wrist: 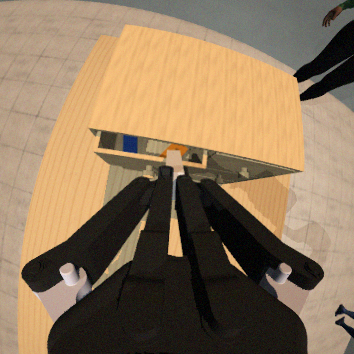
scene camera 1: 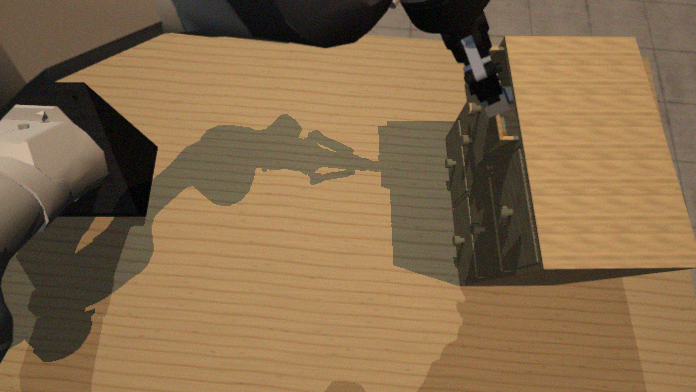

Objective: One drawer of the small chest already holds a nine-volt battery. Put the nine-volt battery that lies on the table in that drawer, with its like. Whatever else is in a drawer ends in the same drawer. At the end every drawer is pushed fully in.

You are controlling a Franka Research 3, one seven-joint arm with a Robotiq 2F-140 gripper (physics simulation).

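The top drawer [scene camera 1: 511,138] [wrist: 127,154] of the small chest [scene camera 1: 600,155] [wrist: 200,95] stands a short way out. In its gap show part of a blue block-shaped item [scene camera 1: 508,95] [wrist: 130,143] and, in the wrist view, part of an orange item [wrist: 178,148]; the chest top hides the rest of the drawer's inside. My gripper [scene camera 1: 497,107] [wrist: 172,160] is shut with nothing seen between its fingertips, which are at the drawer's front, near its upper edge. Whether they touch it is hard to tell. No battery shows on the visible part of the table [scene camera 1: 280,260].
Other drawer fronts with small round knobs [scene camera 1: 506,212] [wrist: 243,172] are beside and below the open drawer, in shadow. The robot's base [scene camera 1: 120,150] stands at the left of the scene view. The arm reaches across the back of the table. People's legs [wrist: 330,75] show beyond the chest.
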